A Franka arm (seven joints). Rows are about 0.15 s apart.
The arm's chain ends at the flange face. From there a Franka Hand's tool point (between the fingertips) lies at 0.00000 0.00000 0.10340 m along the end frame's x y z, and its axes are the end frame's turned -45 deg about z.
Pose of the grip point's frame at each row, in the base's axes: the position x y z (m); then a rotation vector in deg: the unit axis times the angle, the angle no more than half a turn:
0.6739, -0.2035, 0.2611, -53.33, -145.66, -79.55
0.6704, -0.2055, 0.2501, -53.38, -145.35, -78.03
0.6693, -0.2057, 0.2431, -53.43, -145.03, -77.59
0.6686, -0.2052, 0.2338, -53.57, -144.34, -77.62
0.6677, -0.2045, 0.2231, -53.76, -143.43, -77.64
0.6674, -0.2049, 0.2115, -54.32, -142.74, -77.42
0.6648, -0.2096, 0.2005, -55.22, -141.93, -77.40
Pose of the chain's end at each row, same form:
0.6536, -0.2853, 0.3210, -95.33, -103.64, -63.72
0.6518, -0.2869, 0.3111, -95.48, -103.60, -62.11
0.6514, -0.2871, 0.3042, -95.49, -103.39, -61.56
0.6512, -0.2870, 0.2946, -95.39, -102.79, -61.33
0.6510, -0.2868, 0.2834, -95.26, -101.99, -61.03
0.6511, -0.2874, 0.2717, -95.54, -101.27, -60.62
0.6484, -0.2923, 0.2604, -96.04, -100.30, -60.42

